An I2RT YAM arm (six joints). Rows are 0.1 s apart.
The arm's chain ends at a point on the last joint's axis. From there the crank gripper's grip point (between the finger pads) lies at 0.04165 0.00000 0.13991 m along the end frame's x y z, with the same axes.
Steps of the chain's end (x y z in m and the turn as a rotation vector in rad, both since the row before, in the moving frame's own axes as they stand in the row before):
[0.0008 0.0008 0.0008 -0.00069 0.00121 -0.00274]
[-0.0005 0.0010 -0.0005 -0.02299 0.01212 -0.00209]
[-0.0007 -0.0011 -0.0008 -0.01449 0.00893 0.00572]
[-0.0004 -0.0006 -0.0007 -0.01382 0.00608 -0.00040]
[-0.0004 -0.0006 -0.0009 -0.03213 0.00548 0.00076]
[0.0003 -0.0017 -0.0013 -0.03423 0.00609 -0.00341]
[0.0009 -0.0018 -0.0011 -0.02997 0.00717 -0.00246]
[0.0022 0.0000 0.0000 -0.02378 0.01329 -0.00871]
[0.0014 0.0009 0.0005 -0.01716 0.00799 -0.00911]
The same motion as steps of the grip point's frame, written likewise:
[0.0010 0.0008 0.0007 -0.00069 0.00121 -0.00274]
[0.0012 0.0041 -0.0011 -0.02299 0.01212 -0.00209]
[0.0005 0.0012 -0.0012 -0.01449 0.00893 0.00572]
[0.0005 0.0013 -0.0010 -0.01382 0.00608 -0.00040]
[0.0004 0.0039 -0.0012 -0.03213 0.00548 0.00076]
[0.0012 0.0029 -0.0016 -0.03423 0.00609 -0.00341]
[0.0019 0.0023 -0.0015 -0.02997 0.00717 -0.00246]
[0.0041 0.0029 -0.0006 -0.02378 0.01329 -0.00871]
[0.0025 0.0029 0.0001 -0.01716 0.00799 -0.00911]

